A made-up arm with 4 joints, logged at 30 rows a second.
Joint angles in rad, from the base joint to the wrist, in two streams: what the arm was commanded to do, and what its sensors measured. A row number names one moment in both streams.
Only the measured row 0 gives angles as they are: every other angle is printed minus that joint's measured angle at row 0.
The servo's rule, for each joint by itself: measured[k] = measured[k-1] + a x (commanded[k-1-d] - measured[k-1]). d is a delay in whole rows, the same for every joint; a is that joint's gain. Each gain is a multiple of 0.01, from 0.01 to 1. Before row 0 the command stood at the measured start. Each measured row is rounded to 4 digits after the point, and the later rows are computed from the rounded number. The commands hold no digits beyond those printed.
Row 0, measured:
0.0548, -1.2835, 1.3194, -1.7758
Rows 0 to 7, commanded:
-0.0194, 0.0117, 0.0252, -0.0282
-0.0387, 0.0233, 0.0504, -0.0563
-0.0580, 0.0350, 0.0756, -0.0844
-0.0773, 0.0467, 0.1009, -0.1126
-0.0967, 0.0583, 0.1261, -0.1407
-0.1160, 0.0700, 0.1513, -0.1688
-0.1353, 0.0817, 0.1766, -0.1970
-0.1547, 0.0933, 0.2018, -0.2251
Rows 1 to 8, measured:
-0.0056, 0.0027, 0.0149, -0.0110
-0.0152, 0.0074, 0.0358, -0.0287
-0.0276, 0.0137, 0.0593, -0.0504
-0.0420, 0.0213, 0.0838, -0.0747
-0.0579, 0.0298, 0.1088, -0.1004
-0.0747, 0.0390, 0.1339, -0.1271
-0.0923, 0.0488, 0.1591, -0.1544
-0.1104, 0.0590, 0.1843, -0.1820
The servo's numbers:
d 0
a 0.29 0.23 0.59 0.39

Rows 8 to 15, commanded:
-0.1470, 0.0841, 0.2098, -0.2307
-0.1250, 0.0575, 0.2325, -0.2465
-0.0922, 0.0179, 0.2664, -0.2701
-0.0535, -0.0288, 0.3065, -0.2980
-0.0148, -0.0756, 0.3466, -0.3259
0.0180, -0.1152, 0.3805, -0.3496
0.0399, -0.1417, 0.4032, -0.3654
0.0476, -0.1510, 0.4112, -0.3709
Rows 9 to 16, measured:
-0.1210, 0.0648, 0.1993, -0.2010
-0.1222, 0.0631, 0.2189, -0.2187
-0.1135, 0.0527, 0.2469, -0.2387
-0.0961, 0.0340, 0.2821, -0.2618
-0.0725, 0.0088, 0.3202, -0.2868
-0.0463, -0.0197, 0.3558, -0.3113
-0.0213, -0.0478, 0.3838, -0.3324
-0.0013, -0.0715, 0.4000, -0.3474

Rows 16 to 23, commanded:
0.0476, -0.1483, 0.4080, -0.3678
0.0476, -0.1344, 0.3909, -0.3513
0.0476, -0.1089, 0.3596, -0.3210
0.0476, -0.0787, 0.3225, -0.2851
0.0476, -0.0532, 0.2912, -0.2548
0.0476, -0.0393, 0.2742, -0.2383
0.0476, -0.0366, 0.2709, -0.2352
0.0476, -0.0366, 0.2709, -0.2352
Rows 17 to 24, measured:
0.0129, -0.0892, 0.4047, -0.3554
0.0230, -0.0996, 0.3966, -0.3538
0.0301, -0.1017, 0.3748, -0.3410
0.0352, -0.0964, 0.3439, -0.3192
0.0388, -0.0865, 0.3128, -0.2941
0.0414, -0.0756, 0.2900, -0.2723
0.0432, -0.0666, 0.2787, -0.2578
0.0445, -0.0597, 0.2741, -0.2490

